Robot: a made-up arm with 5 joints. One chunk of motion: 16 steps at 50 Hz.
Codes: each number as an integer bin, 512 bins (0 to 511) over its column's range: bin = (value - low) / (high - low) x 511, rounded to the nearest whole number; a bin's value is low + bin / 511 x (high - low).
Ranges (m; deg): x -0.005..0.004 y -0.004..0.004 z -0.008..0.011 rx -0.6..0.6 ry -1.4..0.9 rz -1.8..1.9
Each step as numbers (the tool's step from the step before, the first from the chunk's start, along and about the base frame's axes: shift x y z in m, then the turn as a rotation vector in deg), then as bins.
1 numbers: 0.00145 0.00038 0.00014 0.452 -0.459 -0.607
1 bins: 366 280 219 448 209 165
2 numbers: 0.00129 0.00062 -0.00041 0.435 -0.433 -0.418
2 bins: 357 295 204 441 215 191
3 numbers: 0.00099 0.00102 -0.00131 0.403 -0.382 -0.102
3 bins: 340 321 180 427 226 235
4 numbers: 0.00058 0.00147 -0.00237 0.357 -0.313 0.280
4 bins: 317 349 151 408 242 287
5 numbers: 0.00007 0.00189 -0.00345 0.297 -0.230 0.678
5 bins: 288 376 122 382 260 342
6 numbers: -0.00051 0.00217 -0.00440 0.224 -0.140 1.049
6 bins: 255 394 97 351 280 393
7 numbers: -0.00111 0.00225 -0.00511 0.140 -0.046 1.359
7 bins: 221 399 78 315 301 436
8 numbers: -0.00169 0.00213 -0.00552 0.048 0.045 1.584
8 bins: 188 392 67 276 321 467
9 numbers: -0.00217 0.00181 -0.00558 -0.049 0.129 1.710
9 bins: 161 371 65 235 340 485
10 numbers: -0.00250 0.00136 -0.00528 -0.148 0.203 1.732
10 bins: 142 342 73 192 356 488
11 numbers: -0.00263 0.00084 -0.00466 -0.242 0.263 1.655
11 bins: 135 309 90 152 369 477
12 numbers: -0.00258 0.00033 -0.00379 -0.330 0.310 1.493
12 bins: 137 277 113 115 380 455
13 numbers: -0.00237 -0.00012 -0.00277 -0.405 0.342 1.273
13 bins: 149 248 141 83 387 424
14 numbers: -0.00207 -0.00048 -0.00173 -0.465 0.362 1.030
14 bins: 166 225 169 57 391 391
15 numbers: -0.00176 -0.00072 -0.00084 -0.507 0.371 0.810
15 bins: 184 210 193 40 393 360
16 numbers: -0.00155 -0.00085 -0.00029 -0.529 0.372 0.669
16 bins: 196 201 207 30 394 341
